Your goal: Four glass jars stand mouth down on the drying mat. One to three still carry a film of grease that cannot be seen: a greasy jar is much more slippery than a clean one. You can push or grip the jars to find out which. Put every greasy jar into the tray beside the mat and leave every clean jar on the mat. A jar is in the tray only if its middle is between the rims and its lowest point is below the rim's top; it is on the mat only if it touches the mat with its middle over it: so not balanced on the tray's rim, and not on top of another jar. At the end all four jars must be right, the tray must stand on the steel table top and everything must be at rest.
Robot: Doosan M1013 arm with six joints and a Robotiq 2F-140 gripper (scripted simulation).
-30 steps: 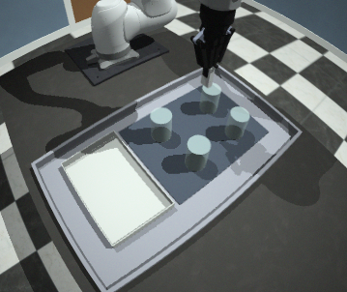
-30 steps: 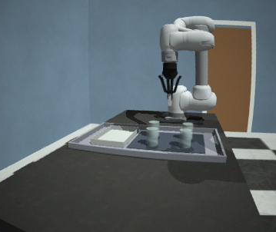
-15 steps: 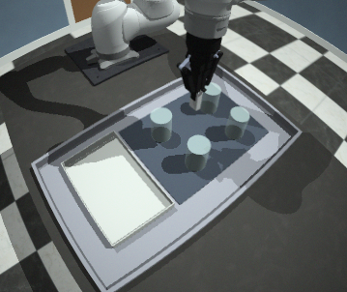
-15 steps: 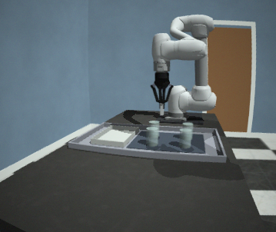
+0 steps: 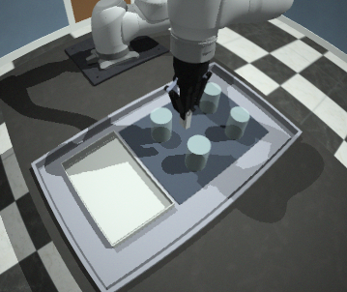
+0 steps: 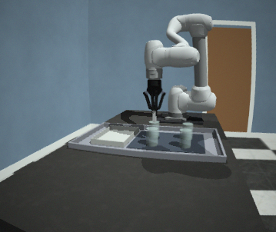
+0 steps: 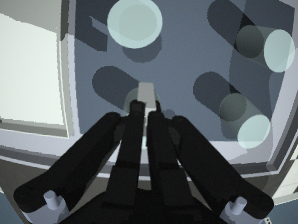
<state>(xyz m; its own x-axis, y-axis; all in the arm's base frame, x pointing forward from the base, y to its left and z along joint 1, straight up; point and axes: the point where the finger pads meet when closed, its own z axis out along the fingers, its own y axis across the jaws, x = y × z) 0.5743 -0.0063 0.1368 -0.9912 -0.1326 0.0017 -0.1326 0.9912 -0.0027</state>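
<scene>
Right now my hand is 2 cm to the left of the steel table top and 15 cm above it. From my hand the other things lie so: tray (1 cm ahead, 24 cm to the right, 14 cm below); drying mat (3 cm behind, 8 cm to the left, 15 cm below).
</scene>
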